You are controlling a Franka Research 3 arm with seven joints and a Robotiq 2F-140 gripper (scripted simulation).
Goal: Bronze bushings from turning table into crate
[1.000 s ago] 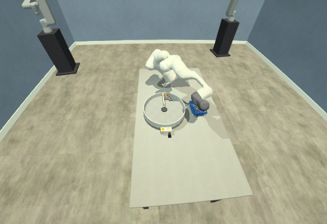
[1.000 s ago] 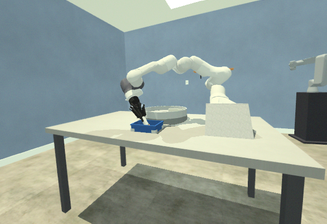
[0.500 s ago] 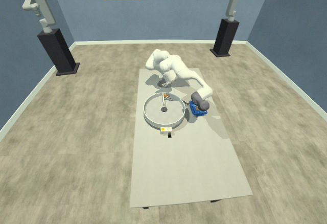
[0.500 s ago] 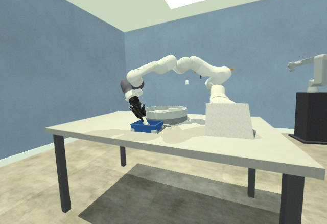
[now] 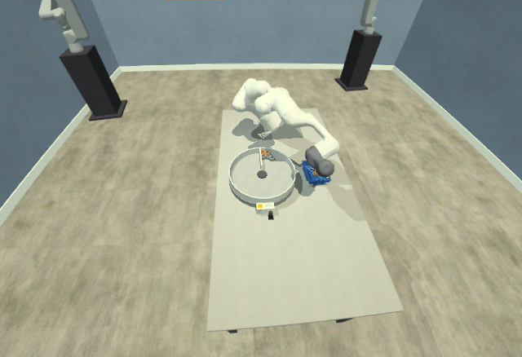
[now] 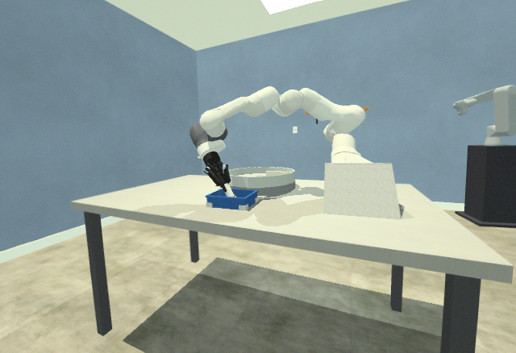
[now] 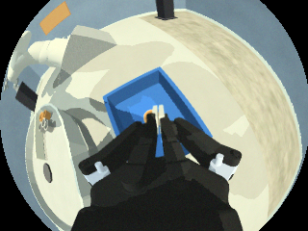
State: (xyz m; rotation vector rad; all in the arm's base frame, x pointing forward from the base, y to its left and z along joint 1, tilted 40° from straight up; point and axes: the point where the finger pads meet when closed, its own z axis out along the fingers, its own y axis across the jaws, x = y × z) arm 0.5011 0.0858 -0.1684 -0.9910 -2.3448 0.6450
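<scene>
My gripper is now 2 cm past the crate, 1 cm to the left of it and 3 cm above it. Round my hand: turning table: 5 cm behind, 37 cm to the right, 1 cm below.
</scene>
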